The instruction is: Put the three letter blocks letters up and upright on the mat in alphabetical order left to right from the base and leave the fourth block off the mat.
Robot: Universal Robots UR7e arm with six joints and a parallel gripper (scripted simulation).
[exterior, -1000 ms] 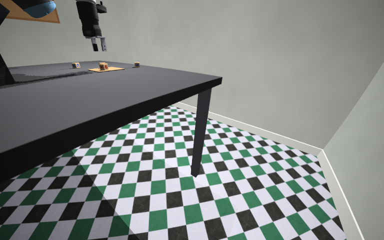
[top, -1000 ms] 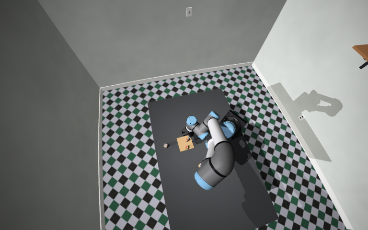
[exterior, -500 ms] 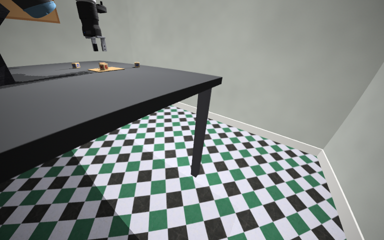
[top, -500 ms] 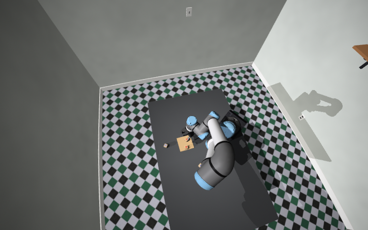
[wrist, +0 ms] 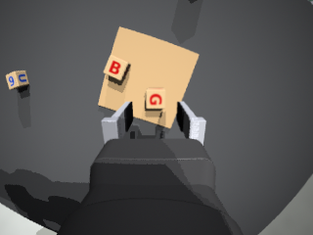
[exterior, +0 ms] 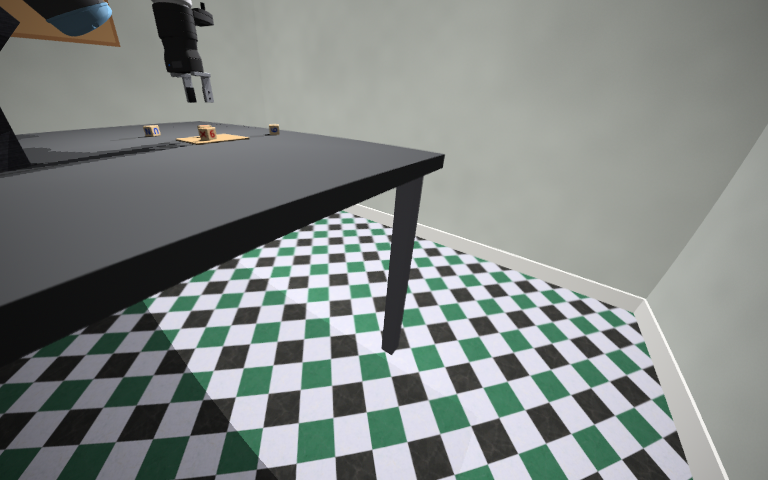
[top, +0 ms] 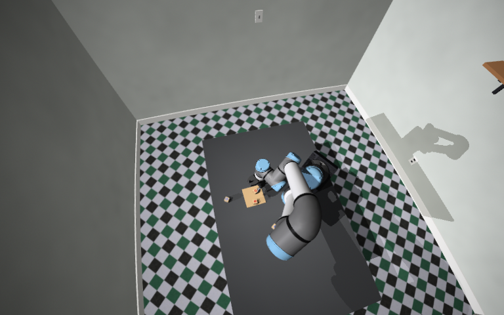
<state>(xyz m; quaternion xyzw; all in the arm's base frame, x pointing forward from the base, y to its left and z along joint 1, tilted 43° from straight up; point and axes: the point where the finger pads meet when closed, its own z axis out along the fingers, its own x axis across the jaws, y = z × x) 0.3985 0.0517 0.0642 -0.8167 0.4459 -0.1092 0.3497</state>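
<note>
Now: the G block 90 mm below my hand. Round my hand: mat 110 mm below, 30 mm to the left, 10 mm ahead.
</note>
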